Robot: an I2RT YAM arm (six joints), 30 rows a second.
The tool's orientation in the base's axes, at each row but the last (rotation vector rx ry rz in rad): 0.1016 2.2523 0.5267; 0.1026 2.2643 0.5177; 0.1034 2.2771 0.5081; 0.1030 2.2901 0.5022; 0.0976 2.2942 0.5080; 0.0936 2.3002 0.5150; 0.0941 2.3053 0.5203; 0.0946 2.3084 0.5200; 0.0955 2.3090 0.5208; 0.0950 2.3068 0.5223; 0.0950 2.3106 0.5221; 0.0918 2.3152 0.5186; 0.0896 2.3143 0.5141
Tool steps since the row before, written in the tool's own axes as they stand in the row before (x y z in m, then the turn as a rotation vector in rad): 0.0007 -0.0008 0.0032 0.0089 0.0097 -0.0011; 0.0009 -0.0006 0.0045 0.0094 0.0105 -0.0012; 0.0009 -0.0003 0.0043 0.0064 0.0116 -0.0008; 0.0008 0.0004 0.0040 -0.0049 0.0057 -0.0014; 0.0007 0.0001 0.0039 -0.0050 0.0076 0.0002; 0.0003 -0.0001 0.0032 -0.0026 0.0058 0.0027; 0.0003 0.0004 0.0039 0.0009 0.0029 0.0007; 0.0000 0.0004 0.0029 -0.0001 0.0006 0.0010; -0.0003 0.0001 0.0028 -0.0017 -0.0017 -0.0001; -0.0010 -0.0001 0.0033 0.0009 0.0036 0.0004; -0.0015 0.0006 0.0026 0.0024 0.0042 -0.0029; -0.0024 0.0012 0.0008 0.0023 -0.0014 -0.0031; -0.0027 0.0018 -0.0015 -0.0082 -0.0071 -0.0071
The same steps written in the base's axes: 0.0019 0.0005 -0.0027 -0.0077 0.0106 -0.0017; 0.0027 0.0012 -0.0036 -0.0082 0.0114 -0.0016; 0.0025 0.0013 -0.0034 -0.0060 0.0118 0.0006; 0.0023 0.0018 -0.0029 0.0020 0.0037 0.0064; 0.0023 0.0015 -0.0029 0.0030 0.0059 0.0062; 0.0020 0.0010 -0.0022 0.0032 0.0056 0.0023; 0.0025 0.0018 -0.0025 -0.0004 0.0031 0.0001; 0.0020 0.0013 -0.0017 0.0007 0.0009 -0.0003; 0.0022 0.0010 -0.0015 0.0013 -0.0020 0.0005; 0.0030 0.0008 -0.0015 -0.0007 0.0036 0.0006; 0.0028 0.0011 -0.0004 -0.0041 0.0034 0.0019; 0.0022 0.0009 0.0016 -0.0037 -0.0018 -0.0001; 0.0007 0.0006 0.0035 0.0016 -0.0107 0.0072
